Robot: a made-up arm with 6 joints.
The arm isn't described. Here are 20 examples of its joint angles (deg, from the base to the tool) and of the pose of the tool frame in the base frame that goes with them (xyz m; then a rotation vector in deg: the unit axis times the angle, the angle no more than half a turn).
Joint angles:
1: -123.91 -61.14 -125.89 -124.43 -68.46 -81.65
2: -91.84 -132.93 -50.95 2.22 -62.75 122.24
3: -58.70 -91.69 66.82 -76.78 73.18 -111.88
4: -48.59 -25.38 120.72 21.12 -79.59 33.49
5: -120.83 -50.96 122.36 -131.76 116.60 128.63
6: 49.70 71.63 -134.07 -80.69 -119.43 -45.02
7: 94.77 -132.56 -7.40 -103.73 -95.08 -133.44
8: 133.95 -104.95 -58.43 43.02 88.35 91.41
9: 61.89 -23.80 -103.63 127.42 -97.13 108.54
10: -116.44 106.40 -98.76 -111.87 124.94 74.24
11: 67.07 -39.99 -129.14 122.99 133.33 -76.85
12: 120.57 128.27 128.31 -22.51 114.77 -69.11
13: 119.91 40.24 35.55 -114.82 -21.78 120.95
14: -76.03 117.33 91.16 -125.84 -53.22 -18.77
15: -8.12 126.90 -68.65 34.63 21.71 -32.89
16: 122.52 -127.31 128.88 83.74 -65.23 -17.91
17: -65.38 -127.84 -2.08 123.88 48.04 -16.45
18: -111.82 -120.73 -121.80 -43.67 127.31 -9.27
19: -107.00 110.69 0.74 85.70 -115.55 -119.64
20: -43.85 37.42 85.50 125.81 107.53 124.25
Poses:
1: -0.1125 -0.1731 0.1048 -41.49 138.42 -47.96
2: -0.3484 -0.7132 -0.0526 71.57 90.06 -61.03
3: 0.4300 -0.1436 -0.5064 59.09 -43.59 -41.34
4: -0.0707 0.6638 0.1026 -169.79 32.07 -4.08
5: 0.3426 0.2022 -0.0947 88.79 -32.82 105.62
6: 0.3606 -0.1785 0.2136 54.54 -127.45 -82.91
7: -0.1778 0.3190 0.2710 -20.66 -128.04 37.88
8: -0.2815 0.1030 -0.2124 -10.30 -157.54 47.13
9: -0.3426 -0.2217 -0.3772 -42.10 -106.42 -78.32
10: -0.2390 -0.0321 0.6662 -113.85 -39.82 35.99
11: 0.1590 0.1048 -0.1648 88.04 -74.16 84.17
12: -0.3090 0.5431 0.5630 -141.77 84.61 -54.97
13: 0.0782 -0.0719 0.0445 130.13 -86.22 -48.39
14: 0.0938 -0.1057 0.1050 -9.61 -27.66 -137.44
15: 0.6066 -0.1943 0.4896 83.13 -125.07 -70.96
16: -0.3748 0.5336 -0.5721 56.22 -12.76 -103.20
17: 0.0359 -0.3935 -0.1108 -34.20 37.87 -71.25
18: -0.3002 -0.5385 -0.3835 -1.78 -44.86 -12.63
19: 0.1420 -0.5093 0.8112 -70.06 53.21 -11.16
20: 0.1972 0.1300 0.3089 98.57 -101.42 17.31
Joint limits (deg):
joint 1: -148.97..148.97
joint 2: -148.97..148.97
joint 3: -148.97..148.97
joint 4: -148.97..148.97
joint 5: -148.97..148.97
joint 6: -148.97..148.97
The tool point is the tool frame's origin. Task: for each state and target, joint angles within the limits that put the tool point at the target. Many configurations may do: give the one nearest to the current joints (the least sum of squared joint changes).
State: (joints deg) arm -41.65 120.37 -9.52 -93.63 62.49 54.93
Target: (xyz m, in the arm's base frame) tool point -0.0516 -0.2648 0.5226
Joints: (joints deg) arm -56.90 115.19 -19.28 -98.33 39.57 49.88
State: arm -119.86 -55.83 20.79 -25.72 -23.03 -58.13
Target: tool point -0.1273 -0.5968 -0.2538
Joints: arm -116.03 -76.56 24.16 -54.47 -32.42 -53.63
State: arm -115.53 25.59 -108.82 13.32 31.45 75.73
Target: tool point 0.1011 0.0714 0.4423
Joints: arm -115.60 36.22 -95.79 30.88 47.91 81.72
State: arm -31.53 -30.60 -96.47 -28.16 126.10 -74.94
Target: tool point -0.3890 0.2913 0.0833
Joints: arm -26.43 7.05 -96.97 -13.81 98.88 -66.53
